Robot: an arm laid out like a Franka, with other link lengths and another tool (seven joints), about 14 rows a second.
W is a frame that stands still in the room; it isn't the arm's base.
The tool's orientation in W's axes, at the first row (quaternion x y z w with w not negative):
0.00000 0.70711 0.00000 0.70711
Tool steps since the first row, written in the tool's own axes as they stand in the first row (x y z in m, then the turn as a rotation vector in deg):
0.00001 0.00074 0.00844 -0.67 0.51 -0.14
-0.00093 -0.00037 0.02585 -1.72 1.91 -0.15
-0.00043 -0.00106 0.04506 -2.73 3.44 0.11
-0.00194 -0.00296 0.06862 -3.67 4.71 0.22
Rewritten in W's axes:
0.00844 0.00074 -0.00001 -0.14 0.51 0.67
0.02585 -0.00037 0.00093 -0.15 1.91 1.72
0.04506 -0.00106 0.00043 0.11 3.44 2.73
0.06862 -0.00296 0.00194 0.22 4.71 3.67

